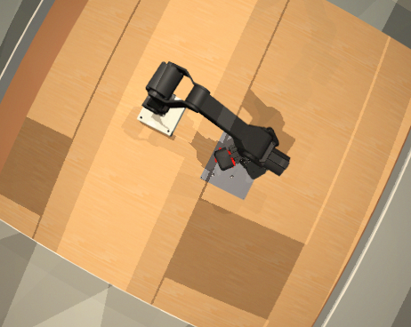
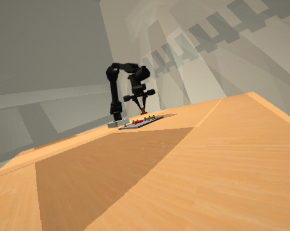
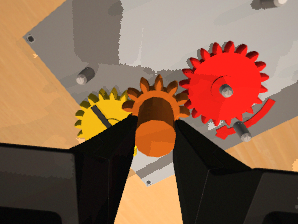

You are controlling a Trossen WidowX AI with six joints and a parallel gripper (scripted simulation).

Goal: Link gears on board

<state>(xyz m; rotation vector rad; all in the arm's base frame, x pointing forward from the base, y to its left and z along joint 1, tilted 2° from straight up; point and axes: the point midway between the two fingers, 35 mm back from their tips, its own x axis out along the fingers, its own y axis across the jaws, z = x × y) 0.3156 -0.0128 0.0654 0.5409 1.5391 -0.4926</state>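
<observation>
My gripper tip is now 60 mm above the red gear, 40 mm to the left of it and 30 mm past it. Round my gripper tip: orange gear: 10 mm below.
</observation>
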